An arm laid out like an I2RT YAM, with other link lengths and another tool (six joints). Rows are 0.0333 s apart.
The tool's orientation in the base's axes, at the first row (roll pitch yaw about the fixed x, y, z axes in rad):
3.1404 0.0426 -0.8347
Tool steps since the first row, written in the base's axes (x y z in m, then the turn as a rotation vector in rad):
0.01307 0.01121 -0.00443 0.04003 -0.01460 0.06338
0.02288 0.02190 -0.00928 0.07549 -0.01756 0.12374
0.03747 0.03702 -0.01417 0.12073 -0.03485 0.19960
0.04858 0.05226 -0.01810 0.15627 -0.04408 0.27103
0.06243 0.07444 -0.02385 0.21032 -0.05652 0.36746
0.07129 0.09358 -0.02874 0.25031 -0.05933 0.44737
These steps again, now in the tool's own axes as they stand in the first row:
0.00066 -0.01722 0.00439 0.03496 -0.01979 -0.06495
-0.00047 -0.03167 0.00927 0.05837 -0.04400 -0.12639
-0.00167 -0.05264 0.01419 0.09829 -0.06583 -0.20405
-0.00534 -0.07111 0.01826 0.12592 -0.08589 -0.27675
-0.01222 -0.09627 0.02428 0.16728 -0.11747 -0.37506
-0.02024 -0.11570 0.02949 0.19278 -0.14513 -0.45617

